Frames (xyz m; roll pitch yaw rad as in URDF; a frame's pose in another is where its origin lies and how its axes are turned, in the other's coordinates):
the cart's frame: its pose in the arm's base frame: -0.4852 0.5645 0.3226 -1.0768 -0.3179 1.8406
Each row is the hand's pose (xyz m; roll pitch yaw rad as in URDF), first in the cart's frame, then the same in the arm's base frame.
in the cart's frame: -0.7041 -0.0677 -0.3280 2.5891 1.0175 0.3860
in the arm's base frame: -0.0056 0.0343 0.0114 1.2549 0.4077 1.0457
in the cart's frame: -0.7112 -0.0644 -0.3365 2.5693 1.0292 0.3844
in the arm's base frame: 0.0013 0.0315 0.0026 1.2314 0.4096 1.0331
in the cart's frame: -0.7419 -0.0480 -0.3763 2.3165 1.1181 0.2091
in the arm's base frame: 0.0326 0.0207 -0.0386 1.0892 0.3546 0.9160
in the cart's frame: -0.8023 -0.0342 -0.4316 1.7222 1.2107 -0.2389
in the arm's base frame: 0.0853 -0.0118 -0.0940 0.8561 0.2473 0.7419
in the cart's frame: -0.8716 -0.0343 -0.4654 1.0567 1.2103 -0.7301
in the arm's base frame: 0.1302 -0.0625 -0.1308 0.6244 0.1430 0.6029
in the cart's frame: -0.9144 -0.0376 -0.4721 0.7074 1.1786 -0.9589
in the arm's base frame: 0.1482 -0.0997 -0.1444 0.4801 0.0860 0.5332
